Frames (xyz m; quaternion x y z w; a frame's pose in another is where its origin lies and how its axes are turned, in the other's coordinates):
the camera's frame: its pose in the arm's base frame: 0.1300 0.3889 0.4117 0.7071 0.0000 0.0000 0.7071
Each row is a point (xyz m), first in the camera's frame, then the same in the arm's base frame.
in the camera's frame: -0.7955 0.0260 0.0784
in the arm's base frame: -0.6655 0.3105 0.4377
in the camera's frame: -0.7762 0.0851 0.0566
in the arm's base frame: -0.6462 0.3323 0.4968
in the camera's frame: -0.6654 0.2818 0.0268
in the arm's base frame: -0.5354 0.3621 0.6935
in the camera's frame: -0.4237 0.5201 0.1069
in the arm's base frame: -0.2937 0.2820 0.9318
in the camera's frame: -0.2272 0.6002 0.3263
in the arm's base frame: -0.0972 0.0626 1.0119
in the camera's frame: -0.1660 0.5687 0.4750
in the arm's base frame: -0.0360 -0.0861 0.9804
